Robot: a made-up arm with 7 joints. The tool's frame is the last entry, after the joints.
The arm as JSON. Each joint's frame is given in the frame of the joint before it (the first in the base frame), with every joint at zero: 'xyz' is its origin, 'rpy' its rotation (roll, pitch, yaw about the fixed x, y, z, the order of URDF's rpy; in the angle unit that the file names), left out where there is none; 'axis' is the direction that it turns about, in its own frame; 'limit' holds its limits. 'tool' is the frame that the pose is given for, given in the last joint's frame.
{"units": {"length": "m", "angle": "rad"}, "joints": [
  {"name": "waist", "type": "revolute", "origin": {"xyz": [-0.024, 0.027, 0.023], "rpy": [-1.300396, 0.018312, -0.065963]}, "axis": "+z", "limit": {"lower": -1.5, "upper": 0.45}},
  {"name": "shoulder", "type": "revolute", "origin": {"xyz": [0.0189, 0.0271, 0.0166], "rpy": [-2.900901, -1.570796, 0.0]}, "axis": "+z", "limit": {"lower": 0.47, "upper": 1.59}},
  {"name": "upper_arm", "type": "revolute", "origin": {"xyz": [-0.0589, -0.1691, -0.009], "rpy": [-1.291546, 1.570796, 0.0]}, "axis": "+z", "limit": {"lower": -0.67, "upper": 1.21}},
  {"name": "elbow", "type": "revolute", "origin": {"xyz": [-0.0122, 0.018, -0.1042], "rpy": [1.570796, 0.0, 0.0]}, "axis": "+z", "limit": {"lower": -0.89, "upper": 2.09}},
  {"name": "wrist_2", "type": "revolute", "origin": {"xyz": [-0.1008, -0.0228, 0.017], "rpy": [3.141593, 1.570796, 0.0]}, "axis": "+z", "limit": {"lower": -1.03, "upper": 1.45}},
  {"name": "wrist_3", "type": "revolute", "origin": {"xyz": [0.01, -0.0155, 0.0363], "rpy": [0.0, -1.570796, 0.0]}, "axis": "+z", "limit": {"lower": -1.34, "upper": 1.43}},
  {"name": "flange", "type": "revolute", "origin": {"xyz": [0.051, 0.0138, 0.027], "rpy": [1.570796, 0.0, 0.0]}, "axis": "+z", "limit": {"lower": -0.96, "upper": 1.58}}
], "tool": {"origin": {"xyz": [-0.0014, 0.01, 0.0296], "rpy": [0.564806, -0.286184, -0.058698]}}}
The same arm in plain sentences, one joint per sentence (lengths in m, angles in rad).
The arm has seven revolute joints in a row. What follows holds with every joint at zero, and every direction is one of the base frame's. Joint 1 sits 0.024 m along -x and 0.027 m along +y and 0.023 m along +z from the base frame's origin and turns about the direction (0.068403, 0.961235, 0.26711), from -1.5 to 0.45 rad. Joint 2 sits 0.02 m along +x and 0.022 m along +y and 0.022 m along -z from joint 1 and turns about the direction (0.968889, -0.0002, -0.247497), from 0.47 to 1.59 rad. Joint 3 sits 0.053 m along -x and 0.01 m along -y and 0.171 m along -z from joint 2 and turns about the direction (0.247497, -0.0001, 0.968889), from -0.67 to 1.21 rad. Joint 4 sits 0.014 m along -x and 0.018 m along -y and 0.104 m along -z from joint 3 and turns about the direction (0.0002, 1, 0), from -0.89 to 2.09 rad. Joint 5 sits 0.092 m along +x and 0.017 m along +y and 0.047 m along -z from joint 4 and turns about the direction (0.968889, -0.0002, -0.247497), from -1.03 to 1.45 rad. Joint 6 sits 0.039 m along +x and 0.01 m along -y and 0.006 m along +z from joint 5 and turns about the direction (0.0002, 1, 0), from -1.34 to 1.43 rad. Joint 7 sits 0.046 m along +x and 0.027 m along +y and 0.026 m along -z from joint 6 and turns about the direction (0.247497, -0.0001, 0.968889), from -0.96 to 1.58 rad. The tool frame, which is the frame that the pose is given for, sits 0.006 m along +x and 0.01 m along +y and 0.029 m along +z from joint 7; its axes are the base frame's turned by roll 0.5503, pitch -0.0365 and yaw -0.0565 rad (as in URDF: about the fixed x, then y, then z).
